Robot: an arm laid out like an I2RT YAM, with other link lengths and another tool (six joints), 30 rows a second.
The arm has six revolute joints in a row. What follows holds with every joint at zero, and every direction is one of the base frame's.
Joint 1 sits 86.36 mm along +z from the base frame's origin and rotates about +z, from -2.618 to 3.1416 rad.
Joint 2 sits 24.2 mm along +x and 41.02 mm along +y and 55.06 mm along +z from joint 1 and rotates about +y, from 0 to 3.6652 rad.
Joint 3 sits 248.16 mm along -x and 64.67 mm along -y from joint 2 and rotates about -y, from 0 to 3.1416 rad.
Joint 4 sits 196 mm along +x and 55.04 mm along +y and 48 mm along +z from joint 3 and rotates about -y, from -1.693 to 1.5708 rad.
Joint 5 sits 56.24 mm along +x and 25.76 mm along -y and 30.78 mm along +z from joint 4 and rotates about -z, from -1.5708 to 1.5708 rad.
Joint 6 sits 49.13 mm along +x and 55.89 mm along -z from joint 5 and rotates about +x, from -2.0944 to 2.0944 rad.
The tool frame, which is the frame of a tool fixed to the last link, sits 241 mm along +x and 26 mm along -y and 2 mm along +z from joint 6; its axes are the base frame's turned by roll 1.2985, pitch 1.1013 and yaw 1.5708 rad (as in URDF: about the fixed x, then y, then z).
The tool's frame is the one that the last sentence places.
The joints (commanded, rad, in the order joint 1, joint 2, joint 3, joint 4, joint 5, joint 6), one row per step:
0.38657, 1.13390, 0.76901, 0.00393, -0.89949, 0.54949
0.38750, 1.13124, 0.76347, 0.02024, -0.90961, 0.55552
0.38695, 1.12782, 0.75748, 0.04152, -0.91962, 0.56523
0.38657, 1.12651, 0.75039, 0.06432, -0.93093, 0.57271
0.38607, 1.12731, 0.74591, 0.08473, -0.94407, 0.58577
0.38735, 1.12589, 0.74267, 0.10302, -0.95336, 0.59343
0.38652, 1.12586, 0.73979, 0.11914, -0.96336, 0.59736
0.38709, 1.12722, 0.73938, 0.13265, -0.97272, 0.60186
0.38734, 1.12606, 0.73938, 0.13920, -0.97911, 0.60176
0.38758, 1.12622, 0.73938, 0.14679, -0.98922, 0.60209
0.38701, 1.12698, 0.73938, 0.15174, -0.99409, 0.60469
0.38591, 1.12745, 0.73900, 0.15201, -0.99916, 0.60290
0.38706, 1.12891, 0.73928, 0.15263, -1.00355, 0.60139
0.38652, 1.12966, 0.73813, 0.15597, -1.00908, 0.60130
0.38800, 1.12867, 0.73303, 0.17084, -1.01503, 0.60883
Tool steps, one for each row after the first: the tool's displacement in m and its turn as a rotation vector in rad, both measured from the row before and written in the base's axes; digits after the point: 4 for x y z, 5 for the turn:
-0.0021, 0.0017, 0.0028, 0.00977, -0.00540, 0.00913
-0.0013, 0.0014, 0.0039, 0.01241, -0.00684, 0.00693
-0.0016, 0.0016, 0.0032, 0.01142, -0.00727, 0.00894
-0.0020, 0.0018, 0.0030, 0.01221, 0.00000, 0.00972
-0.0018, 0.0017, 0.0036, 0.01027, -0.00688, 0.00892
-0.0013, 0.0012, 0.0029, 0.00831, -0.00747, 0.00819
-0.0015, 0.0015, 0.0029, 0.00755, -0.00560, 0.00895
-0.0013, 0.0008, 0.0022, 0.00436, -0.00664, 0.00645
-0.0022, 0.0012, 0.0022, 0.00513, -0.00564, 0.01001
-0.0007, 0.0005, 0.0011, 0.00310, -0.00091, 0.00383
-0.0010, 0.0002, 0.0001, 0.00057, -0.00076, 0.00406
-0.0014, 0.0007, 0.0001, 0.00049, -0.00057, 0.00561
-0.0011, 0.0004, 0.0003, 0.00173, -0.00093, 0.00485
-0.0017, 0.0010, 0.0016, 0.00651, -0.00207, 0.00636

